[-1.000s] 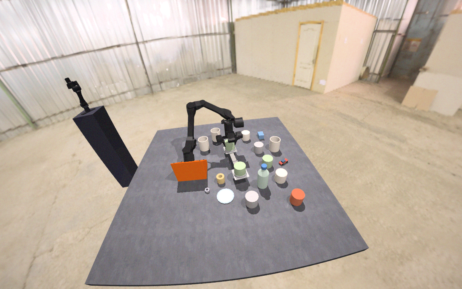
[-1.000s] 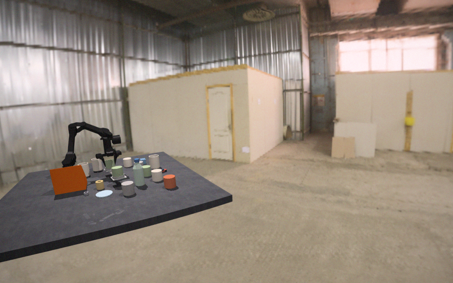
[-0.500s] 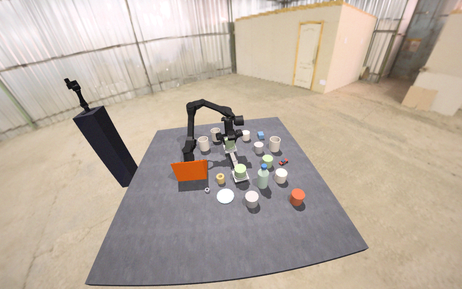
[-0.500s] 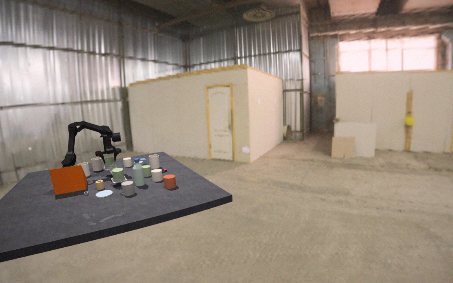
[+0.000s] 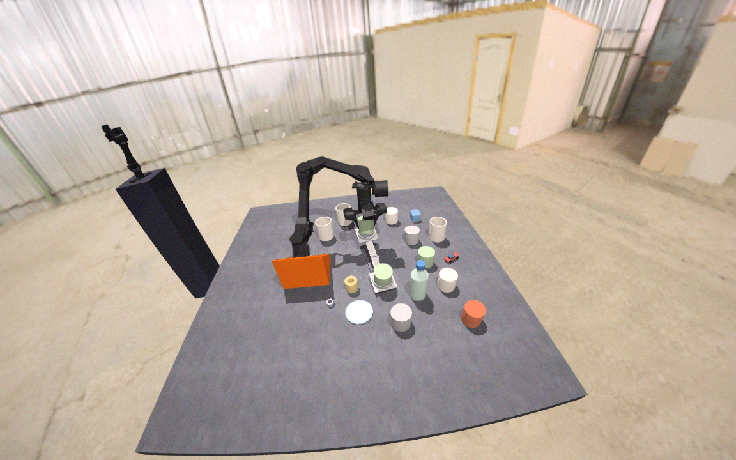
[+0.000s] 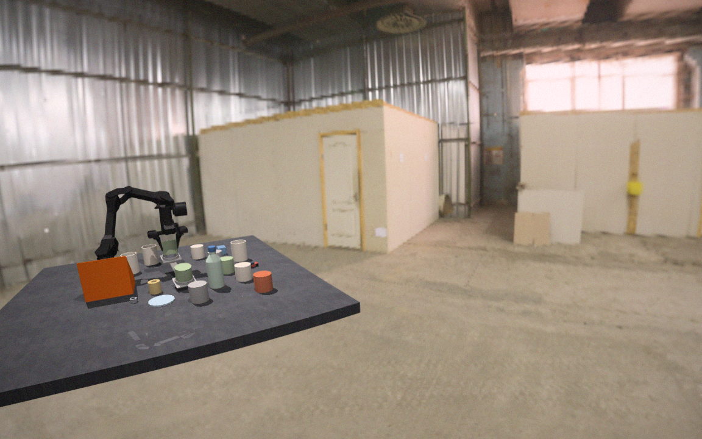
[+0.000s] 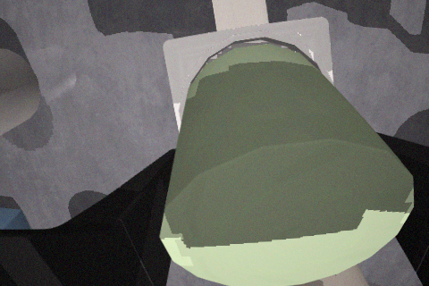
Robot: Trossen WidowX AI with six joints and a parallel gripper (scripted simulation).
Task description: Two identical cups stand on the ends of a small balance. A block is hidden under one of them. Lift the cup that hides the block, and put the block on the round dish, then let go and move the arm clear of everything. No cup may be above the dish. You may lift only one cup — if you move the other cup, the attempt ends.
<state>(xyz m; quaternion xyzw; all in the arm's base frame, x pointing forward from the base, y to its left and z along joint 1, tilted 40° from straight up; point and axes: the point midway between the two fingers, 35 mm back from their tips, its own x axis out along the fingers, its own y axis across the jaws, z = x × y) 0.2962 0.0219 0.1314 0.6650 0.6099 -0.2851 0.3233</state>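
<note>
My gripper tip is now 2 cm above the grey block and 1 cm to the left of it. Round my gripper tip: blue cube 30 cm ahead, 14 cm to the left, 9 cm below; then yellow spool 25 cm to the right, 12 cm behind, 8 cm below; then round pale blue dish 36 cm to the right, 11 cm below, 11 cm behind.
</note>
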